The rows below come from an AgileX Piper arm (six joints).
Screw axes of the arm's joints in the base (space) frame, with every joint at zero. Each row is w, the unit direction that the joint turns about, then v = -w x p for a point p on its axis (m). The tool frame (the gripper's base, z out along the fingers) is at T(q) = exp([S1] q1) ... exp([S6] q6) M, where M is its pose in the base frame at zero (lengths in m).
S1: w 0 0 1 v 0 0 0
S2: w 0 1 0 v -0.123 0 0
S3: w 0 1 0 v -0.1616 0 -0.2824
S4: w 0.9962 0 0.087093 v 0 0.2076 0
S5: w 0 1 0 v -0.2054 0 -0.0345
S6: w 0.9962 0 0.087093 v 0 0.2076 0
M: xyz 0.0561 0 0.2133 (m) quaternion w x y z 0.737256 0 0.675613 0
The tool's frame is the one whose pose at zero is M.
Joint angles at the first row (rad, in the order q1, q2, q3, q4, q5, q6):
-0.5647, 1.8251, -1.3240, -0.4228, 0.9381, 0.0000
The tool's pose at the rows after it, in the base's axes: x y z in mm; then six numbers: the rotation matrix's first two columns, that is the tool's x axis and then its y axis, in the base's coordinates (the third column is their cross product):
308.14 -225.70 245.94 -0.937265 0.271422 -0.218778 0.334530 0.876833 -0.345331
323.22 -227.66 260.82 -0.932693 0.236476 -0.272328 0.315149 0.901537 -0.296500
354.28 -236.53 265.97 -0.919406 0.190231 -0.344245 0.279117 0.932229 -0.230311
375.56 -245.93 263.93 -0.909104 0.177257 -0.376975 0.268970 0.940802 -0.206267
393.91 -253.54 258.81 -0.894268 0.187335 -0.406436 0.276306 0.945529 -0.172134
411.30 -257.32 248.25 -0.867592 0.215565 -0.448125 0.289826 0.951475 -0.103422
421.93 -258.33 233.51 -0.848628 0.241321 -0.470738 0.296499 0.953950 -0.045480
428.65 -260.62 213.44 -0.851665 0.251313 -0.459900 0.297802 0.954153 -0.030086
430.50 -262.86 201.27 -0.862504 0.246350 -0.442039 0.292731 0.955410 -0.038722
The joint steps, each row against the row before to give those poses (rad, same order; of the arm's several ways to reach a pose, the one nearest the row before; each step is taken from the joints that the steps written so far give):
-0.0001, 0.0028, -0.0991, 0.0729, 0.0317, -0.0845
0.0000, 0.0231, -0.0949, 0.0920, 0.0131, -0.0817
0.0000, 0.0931, -0.1593, 0.1232, -0.0005, -0.0988
0.0000, 0.0827, -0.1210, 0.0465, 0.0105, -0.0313
0.0000, 0.0772, -0.1064, 0.0450, 0.0104, -0.0069
0.0000, 0.0689, -0.0739, 0.0801, -0.0162, -0.0035
0.0000, 0.0442, -0.0178, 0.0663, -0.0333, -0.0071
0.0017, 0.0449, -0.0039, 0.0128, -0.0248, -0.0015
0.0000, 0.0251, -0.0009, -0.0120, -0.0070, -0.0034

